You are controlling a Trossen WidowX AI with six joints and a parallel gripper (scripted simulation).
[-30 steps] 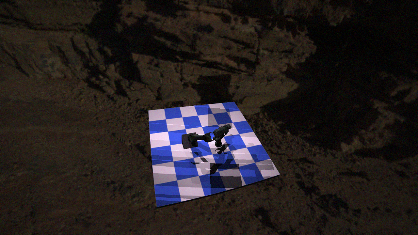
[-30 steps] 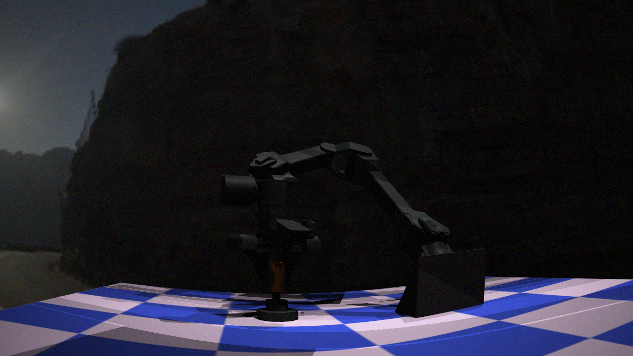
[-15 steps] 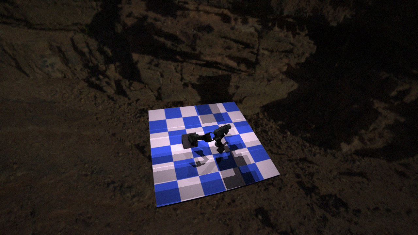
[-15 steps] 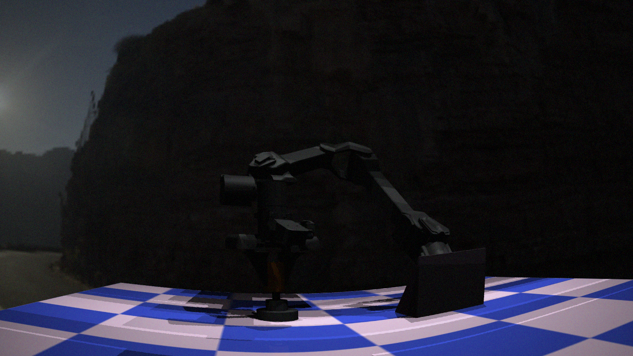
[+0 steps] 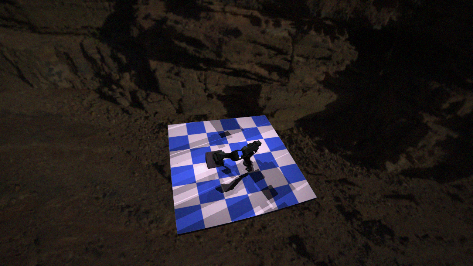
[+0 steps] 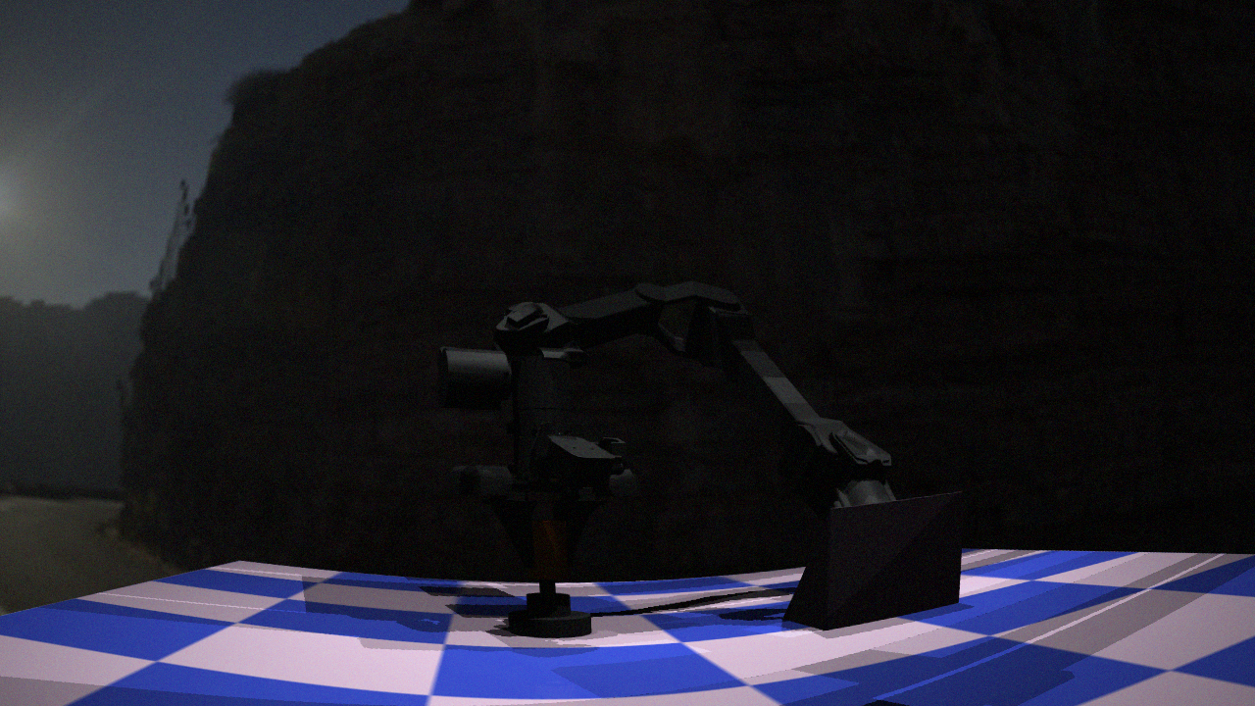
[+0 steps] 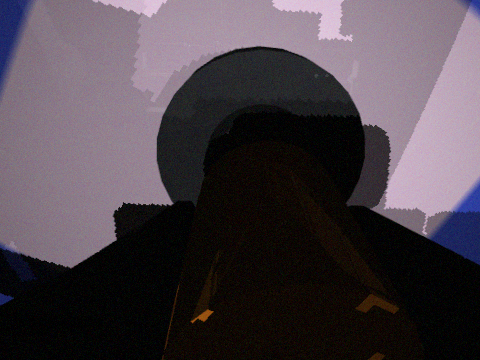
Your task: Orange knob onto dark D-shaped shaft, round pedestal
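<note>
My gripper tip is now 2 cm below the orange knob. Also, from my gripper tip: pedestal 4 cm below.
</note>
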